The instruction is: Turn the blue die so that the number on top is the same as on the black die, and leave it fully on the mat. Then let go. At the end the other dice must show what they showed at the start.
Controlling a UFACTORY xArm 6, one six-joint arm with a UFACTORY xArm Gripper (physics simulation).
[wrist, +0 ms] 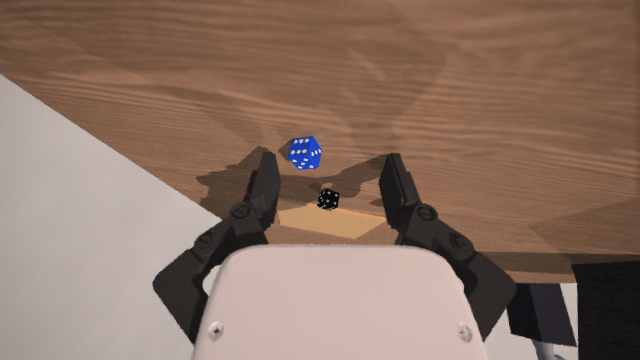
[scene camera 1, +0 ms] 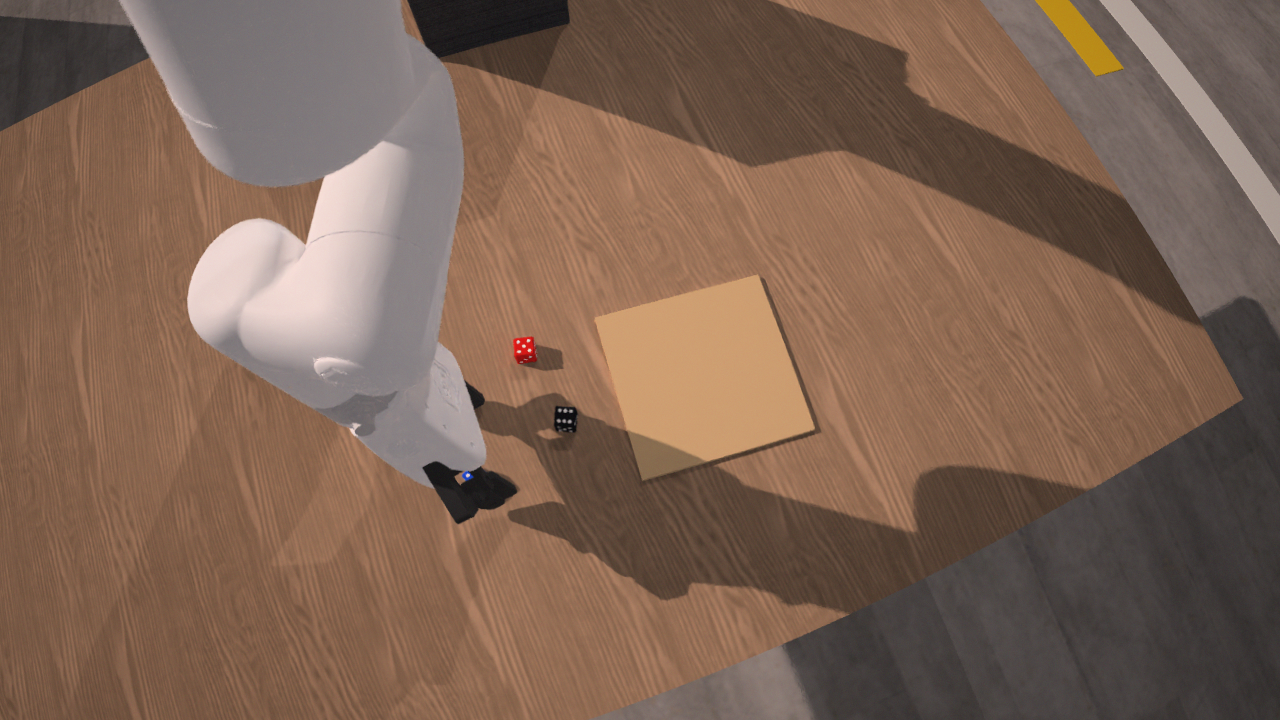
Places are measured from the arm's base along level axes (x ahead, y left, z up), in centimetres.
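Pixels of known places: gripper, fingertip midpoint: (wrist: 330, 166) (scene camera 1: 483, 452).
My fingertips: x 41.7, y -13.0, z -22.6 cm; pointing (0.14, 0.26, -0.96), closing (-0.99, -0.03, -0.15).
Observation:
For each thing: its top centre in the pictures, then the offset to it from my fingertips.
- blue die at its top centre: (wrist: 302, 163) (scene camera 1: 475, 475) dz +0.8, dx +1.8, dy -1.1 cm
- black die at its top centre: (scene camera 1: 564, 416) (wrist: 327, 207) dz +0.8, dx -0.3, dy +6.9 cm
- red die at its top centre: (scene camera 1: 523, 346) dz +0.8, dx -6.9, dy +5.7 cm
- tan mat at its top centre: (scene camera 1: 703, 372) (wrist: 322, 223) dz -0.5, dx -0.2, dy +18.2 cm
The blue die (scene camera 1: 467, 475) (wrist: 305, 152) is on the wooden table, off the mat. In the wrist view its tilted upper face seems to show five, with six and three on its sides; in the scene view the gripper mostly hides it. The black die (scene camera 1: 565, 419) (wrist: 328, 200) shows six on top. The red die (scene camera 1: 524, 349) shows five on top. The tan mat (scene camera 1: 707, 376) (wrist: 330, 222) lies flat. My gripper (scene camera 1: 494, 443) (wrist: 330, 166) is open, its fingers wide apart and not gripping the blue die, which appears nearer the left finger in the wrist view.
The black and red dice stand on the table between the gripper and the mat. The arm covers the left part of the scene view. A dark block (scene camera 1: 492, 22) stands at the top edge of that view. Arm shadows cross the table and a mat corner.

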